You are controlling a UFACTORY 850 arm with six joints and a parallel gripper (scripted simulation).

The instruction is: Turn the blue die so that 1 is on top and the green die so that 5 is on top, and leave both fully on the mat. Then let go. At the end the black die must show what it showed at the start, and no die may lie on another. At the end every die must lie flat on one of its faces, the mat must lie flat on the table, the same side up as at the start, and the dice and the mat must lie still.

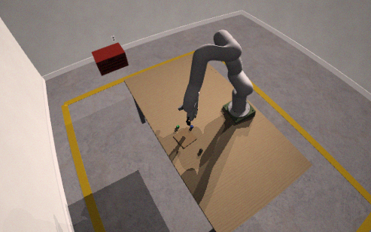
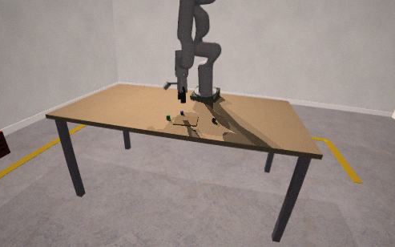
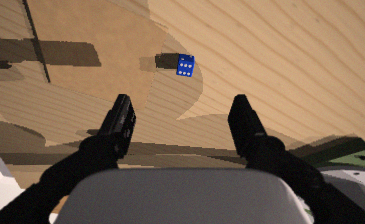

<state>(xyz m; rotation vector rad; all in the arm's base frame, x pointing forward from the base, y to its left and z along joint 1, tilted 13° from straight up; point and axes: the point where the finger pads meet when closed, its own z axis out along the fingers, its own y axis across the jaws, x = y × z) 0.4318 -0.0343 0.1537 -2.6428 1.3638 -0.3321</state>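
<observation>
Now: the blue die 90 mm below my hand. The rest, counted from my hand: mat: 90 mm ahead, 70 mm to the left, 100 mm below; then black die: 30 mm ahead, 230 mm to the left, 90 mm below; then green die: 100 mm ahead, 50 mm to the right, 90 mm below.
</observation>
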